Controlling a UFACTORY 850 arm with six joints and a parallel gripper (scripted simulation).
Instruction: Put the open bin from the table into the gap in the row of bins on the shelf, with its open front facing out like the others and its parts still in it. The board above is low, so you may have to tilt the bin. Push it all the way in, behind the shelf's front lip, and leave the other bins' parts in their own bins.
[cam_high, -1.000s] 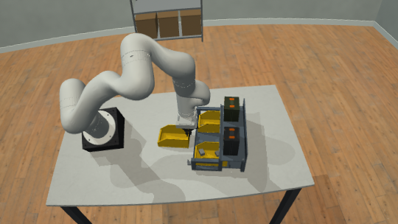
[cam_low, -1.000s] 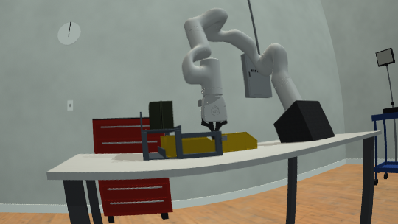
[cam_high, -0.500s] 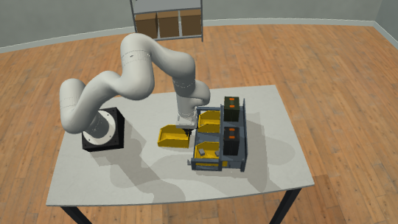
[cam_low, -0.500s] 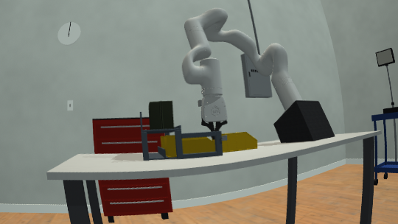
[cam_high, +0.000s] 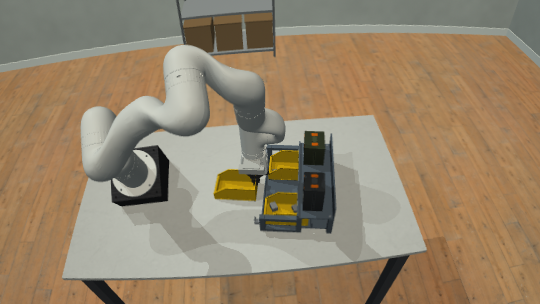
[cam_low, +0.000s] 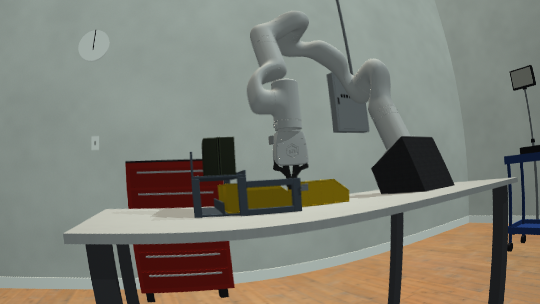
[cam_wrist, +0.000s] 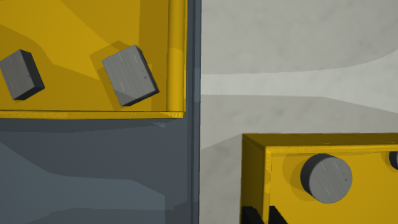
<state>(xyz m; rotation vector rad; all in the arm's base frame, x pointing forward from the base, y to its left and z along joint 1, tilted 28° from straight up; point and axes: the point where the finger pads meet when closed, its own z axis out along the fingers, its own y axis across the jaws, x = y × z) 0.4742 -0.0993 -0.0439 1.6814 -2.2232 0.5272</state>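
Right now the grey shelf is 150 mm ahead of my hand, 40 mm to the right of it and 10 mm below it.
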